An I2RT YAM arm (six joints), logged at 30 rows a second.
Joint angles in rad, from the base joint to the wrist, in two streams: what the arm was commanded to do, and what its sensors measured. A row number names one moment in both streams.
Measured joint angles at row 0: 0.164, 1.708, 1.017, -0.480, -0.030, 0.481
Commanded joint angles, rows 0 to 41: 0.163, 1.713, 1.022, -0.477, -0.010, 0.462; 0.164, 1.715, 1.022, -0.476, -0.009, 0.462; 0.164, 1.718, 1.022, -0.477, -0.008, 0.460; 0.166, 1.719, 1.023, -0.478, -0.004, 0.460; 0.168, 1.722, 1.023, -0.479, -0.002, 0.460; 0.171, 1.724, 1.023, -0.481, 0.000, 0.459; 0.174, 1.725, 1.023, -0.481, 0.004, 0.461; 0.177, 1.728, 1.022, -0.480, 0.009, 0.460; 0.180, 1.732, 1.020, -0.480, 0.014, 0.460; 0.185, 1.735, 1.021, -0.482, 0.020, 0.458; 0.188, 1.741, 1.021, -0.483, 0.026, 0.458; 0.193, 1.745, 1.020, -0.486, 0.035, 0.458; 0.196, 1.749, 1.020, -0.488, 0.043, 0.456; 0.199, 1.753, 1.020, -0.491, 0.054, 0.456; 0.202, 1.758, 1.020, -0.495, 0.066, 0.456; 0.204, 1.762, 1.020, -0.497, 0.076, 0.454; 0.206, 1.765, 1.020, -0.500, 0.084, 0.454; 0.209, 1.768, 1.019, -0.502, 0.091, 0.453; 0.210, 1.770, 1.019, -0.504, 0.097, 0.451; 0.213, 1.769, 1.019, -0.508, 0.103, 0.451; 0.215, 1.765, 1.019, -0.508, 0.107, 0.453; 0.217, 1.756, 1.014, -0.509, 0.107, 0.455; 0.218, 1.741, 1.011, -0.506, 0.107, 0.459; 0.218, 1.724, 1.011, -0.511, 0.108, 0.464; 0.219, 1.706, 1.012, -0.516, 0.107, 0.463; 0.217, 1.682, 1.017, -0.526, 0.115, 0.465; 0.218, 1.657, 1.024, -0.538, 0.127, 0.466; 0.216, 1.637, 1.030, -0.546, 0.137, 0.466; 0.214, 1.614, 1.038, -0.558, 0.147, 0.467; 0.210, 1.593, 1.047, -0.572, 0.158, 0.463; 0.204, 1.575, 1.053, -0.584, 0.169, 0.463; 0.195, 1.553, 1.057, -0.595, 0.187, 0.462; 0.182, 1.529, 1.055, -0.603, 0.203, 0.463; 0.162, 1.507, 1.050, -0.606, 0.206, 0.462; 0.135, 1.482, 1.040, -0.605, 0.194, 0.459; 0.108, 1.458, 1.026, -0.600, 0.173, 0.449; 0.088, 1.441, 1.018, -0.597, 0.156, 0.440; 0.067, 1.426, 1.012, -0.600, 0.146, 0.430; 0.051, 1.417, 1.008, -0.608, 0.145, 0.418; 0.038, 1.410, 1.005, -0.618, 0.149, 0.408; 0.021, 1.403, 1.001, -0.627, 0.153, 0.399; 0.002, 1.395, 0.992, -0.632, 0.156, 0.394
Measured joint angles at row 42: 0.030, 1.422, 1.016, -0.574, 0.139, 0.435
